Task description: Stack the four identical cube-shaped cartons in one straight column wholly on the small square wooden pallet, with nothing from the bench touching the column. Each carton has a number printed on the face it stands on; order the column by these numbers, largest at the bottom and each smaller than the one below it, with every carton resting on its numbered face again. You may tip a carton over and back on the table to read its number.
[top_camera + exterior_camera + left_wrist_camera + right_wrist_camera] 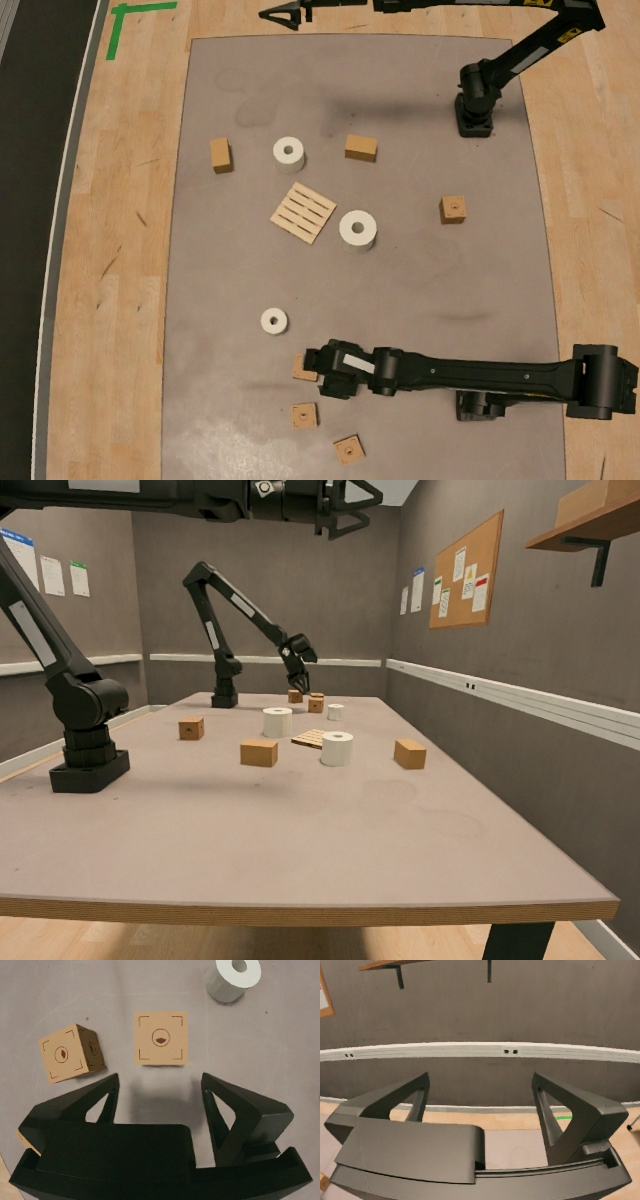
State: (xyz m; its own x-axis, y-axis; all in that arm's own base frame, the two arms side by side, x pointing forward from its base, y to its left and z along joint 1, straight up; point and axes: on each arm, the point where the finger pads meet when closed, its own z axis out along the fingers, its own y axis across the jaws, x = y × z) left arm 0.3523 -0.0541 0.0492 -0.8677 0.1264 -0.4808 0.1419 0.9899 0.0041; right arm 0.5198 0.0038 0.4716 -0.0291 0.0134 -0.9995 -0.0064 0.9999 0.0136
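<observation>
Right now my left hand is 80 mm short of the wooden pallet, 380 mm to the left of it and 80 mm above it.
</observation>
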